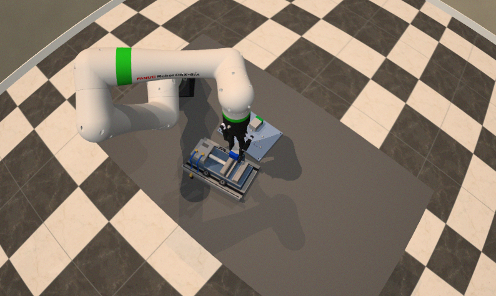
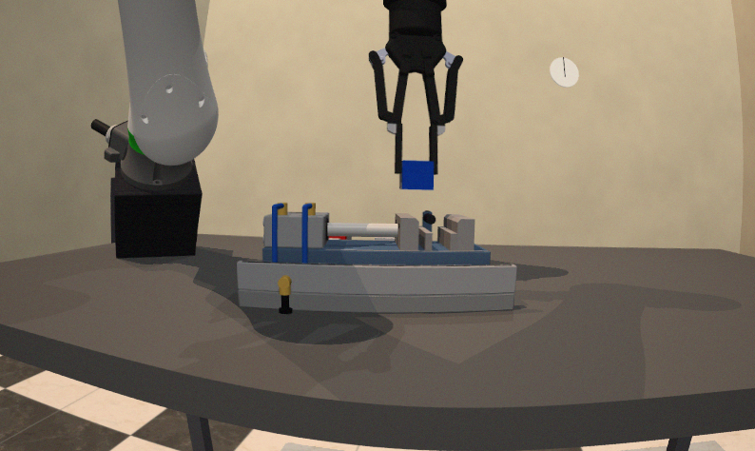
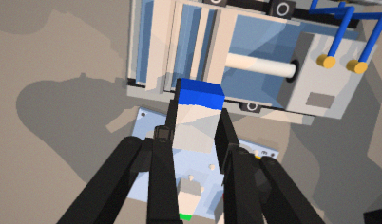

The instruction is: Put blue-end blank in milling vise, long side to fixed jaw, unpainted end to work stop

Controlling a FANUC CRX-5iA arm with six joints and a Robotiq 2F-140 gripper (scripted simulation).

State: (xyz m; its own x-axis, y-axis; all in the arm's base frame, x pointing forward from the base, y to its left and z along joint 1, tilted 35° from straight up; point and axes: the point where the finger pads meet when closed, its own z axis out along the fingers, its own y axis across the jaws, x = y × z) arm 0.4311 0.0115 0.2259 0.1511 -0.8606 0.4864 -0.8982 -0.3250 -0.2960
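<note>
The fixed jaw is 6 cm ahead of my hand, 4 cm to the right of it and 10 cm below it. From my hand the other things lie so: blue-ended blank: 3 cm below; moving jaw: 1 cm behind, 5 cm to the right, 10 cm below; work stop: 2 cm ahead, 9 cm below.
</note>
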